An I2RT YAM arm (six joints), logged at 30 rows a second.
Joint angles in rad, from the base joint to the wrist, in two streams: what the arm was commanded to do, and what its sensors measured. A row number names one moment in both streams.
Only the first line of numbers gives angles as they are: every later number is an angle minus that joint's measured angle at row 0.
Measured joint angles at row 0: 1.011, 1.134, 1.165, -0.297, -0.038, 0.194
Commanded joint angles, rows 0 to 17: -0.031, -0.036, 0.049, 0.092, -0.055, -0.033; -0.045, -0.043, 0.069, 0.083, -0.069, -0.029; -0.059, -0.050, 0.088, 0.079, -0.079, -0.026; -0.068, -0.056, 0.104, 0.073, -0.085, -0.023; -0.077, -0.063, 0.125, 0.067, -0.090, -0.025; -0.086, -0.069, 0.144, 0.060, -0.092, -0.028; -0.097, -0.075, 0.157, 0.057, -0.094, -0.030; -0.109, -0.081, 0.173, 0.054, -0.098, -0.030; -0.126, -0.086, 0.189, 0.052, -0.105, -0.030; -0.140, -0.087, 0.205, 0.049, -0.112, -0.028; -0.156, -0.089, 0.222, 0.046, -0.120, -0.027; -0.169, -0.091, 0.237, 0.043, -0.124, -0.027; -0.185, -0.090, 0.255, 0.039, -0.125, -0.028; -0.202, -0.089, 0.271, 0.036, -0.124, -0.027; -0.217, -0.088, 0.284, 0.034, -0.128, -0.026; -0.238, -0.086, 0.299, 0.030, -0.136, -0.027; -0.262, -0.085, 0.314, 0.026, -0.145, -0.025; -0.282, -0.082, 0.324, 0.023, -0.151, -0.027
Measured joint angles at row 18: -0.249, -0.081, 0.292, -0.067, -0.123, -0.009
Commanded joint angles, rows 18 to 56: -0.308, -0.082, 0.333, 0.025, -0.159, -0.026; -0.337, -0.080, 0.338, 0.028, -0.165, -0.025; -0.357, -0.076, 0.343, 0.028, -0.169, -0.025; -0.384, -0.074, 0.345, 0.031, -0.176, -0.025; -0.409, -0.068, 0.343, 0.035, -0.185, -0.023; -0.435, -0.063, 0.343, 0.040, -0.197, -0.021; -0.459, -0.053, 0.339, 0.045, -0.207, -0.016; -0.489, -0.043, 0.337, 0.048, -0.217, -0.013; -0.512, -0.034, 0.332, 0.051, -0.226, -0.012; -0.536, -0.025, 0.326, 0.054, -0.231, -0.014; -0.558, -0.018, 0.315, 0.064, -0.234, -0.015; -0.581, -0.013, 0.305, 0.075, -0.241, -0.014; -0.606, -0.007, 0.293, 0.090, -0.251, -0.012; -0.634, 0.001, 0.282, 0.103, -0.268, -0.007; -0.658, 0.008, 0.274, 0.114, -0.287, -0.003; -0.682, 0.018, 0.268, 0.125, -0.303, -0.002; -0.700, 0.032, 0.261, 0.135, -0.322, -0.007; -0.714, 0.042, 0.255, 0.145, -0.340, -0.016; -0.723, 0.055, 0.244, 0.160, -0.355, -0.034; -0.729, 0.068, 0.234, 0.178, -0.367, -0.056; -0.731, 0.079, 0.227, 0.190, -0.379, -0.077; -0.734, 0.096, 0.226, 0.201, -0.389, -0.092; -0.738, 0.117, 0.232, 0.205, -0.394, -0.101; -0.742, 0.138, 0.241, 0.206, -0.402, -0.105; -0.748, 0.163, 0.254, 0.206, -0.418, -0.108; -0.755, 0.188, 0.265, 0.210, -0.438, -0.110; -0.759, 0.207, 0.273, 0.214, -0.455, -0.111; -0.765, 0.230, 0.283, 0.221, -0.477, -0.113; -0.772, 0.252, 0.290, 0.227, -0.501, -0.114; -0.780, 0.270, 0.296, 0.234, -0.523, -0.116; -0.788, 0.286, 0.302, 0.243, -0.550, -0.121; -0.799, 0.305, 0.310, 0.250, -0.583, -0.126; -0.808, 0.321, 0.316, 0.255, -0.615, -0.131; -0.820, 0.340, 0.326, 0.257, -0.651, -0.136; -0.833, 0.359, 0.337, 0.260, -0.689, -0.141; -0.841, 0.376, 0.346, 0.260, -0.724, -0.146; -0.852, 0.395, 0.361, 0.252, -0.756, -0.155; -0.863, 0.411, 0.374, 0.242, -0.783, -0.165; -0.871, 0.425, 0.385, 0.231, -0.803, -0.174
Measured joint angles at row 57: -0.856, 0.406, 0.353, 0.113, -0.657, -0.127
